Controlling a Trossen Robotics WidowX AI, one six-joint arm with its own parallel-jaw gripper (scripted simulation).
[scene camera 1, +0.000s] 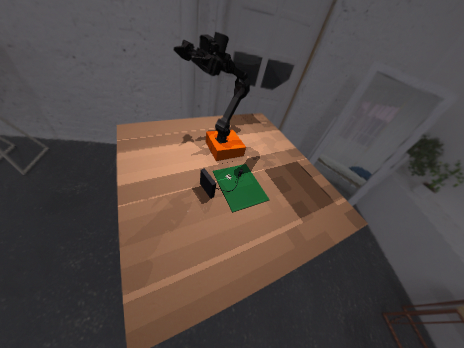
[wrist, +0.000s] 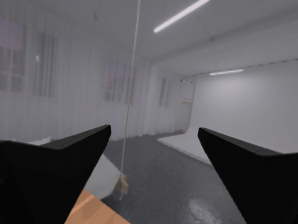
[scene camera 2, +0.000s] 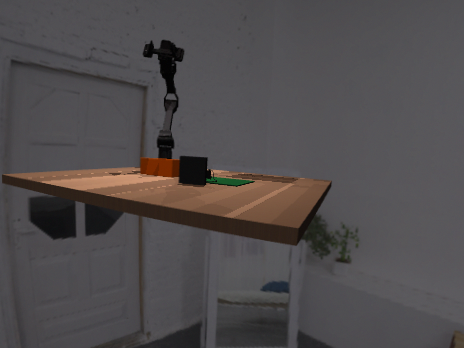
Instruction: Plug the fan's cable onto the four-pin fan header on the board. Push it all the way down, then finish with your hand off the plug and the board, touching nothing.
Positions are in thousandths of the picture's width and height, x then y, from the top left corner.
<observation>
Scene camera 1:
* my gripper: 393, 154
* green board: 536, 553
</observation>
